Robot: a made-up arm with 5 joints.
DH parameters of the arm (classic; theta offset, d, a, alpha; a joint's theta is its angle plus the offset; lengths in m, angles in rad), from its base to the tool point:
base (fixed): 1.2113 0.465 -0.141 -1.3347
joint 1: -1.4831 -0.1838 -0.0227 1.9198
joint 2: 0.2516 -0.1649 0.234 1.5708
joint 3: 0 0.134 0.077 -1.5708
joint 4: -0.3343 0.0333 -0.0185 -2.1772
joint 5: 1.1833 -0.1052 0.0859 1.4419
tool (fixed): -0.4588 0.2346 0 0
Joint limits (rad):
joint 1: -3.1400..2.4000
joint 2: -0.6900..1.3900
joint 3: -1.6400..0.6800
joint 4: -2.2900..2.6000
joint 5: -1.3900..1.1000
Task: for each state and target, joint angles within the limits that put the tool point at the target. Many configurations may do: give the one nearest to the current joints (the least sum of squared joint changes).
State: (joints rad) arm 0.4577 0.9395 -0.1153 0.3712 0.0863
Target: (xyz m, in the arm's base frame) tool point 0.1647 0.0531 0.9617
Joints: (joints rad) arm 0.0709 0.3614 -0.3022 0.2202 0.2030
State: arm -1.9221 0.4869 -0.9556 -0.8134 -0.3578
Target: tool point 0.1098 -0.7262 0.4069
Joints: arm -2.0669 0.0076 -0.8217 -1.0297 -0.2177
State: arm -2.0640 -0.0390 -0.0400 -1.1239 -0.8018
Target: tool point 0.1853 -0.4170 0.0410
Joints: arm -2.7369 -0.1544 0.0011 -1.0607 -0.8976
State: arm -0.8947 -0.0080 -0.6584 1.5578 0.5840
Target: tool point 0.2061 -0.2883 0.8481
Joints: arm -0.7586 -0.6871 -0.4637 1.8815 0.2420
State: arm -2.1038 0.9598 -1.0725 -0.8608 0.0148
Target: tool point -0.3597 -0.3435 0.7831
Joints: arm -1.5153 1.0876 -1.2909 -0.2827 -0.3117
